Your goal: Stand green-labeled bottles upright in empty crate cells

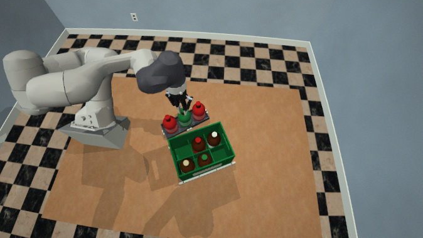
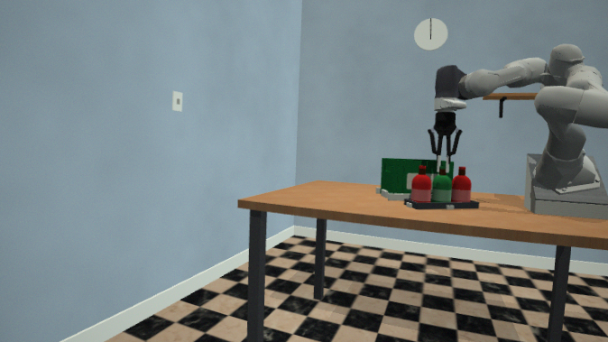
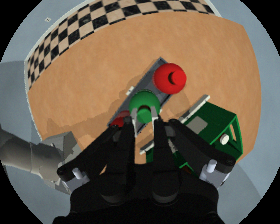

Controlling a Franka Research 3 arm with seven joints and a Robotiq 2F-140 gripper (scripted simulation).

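My hand is 9 cm above the green-labeled bottle. From my hand the other things lie so: green crate (10 cm ahead, 20 cm to the right, 9 cm below); then dark tray (16 cm below).
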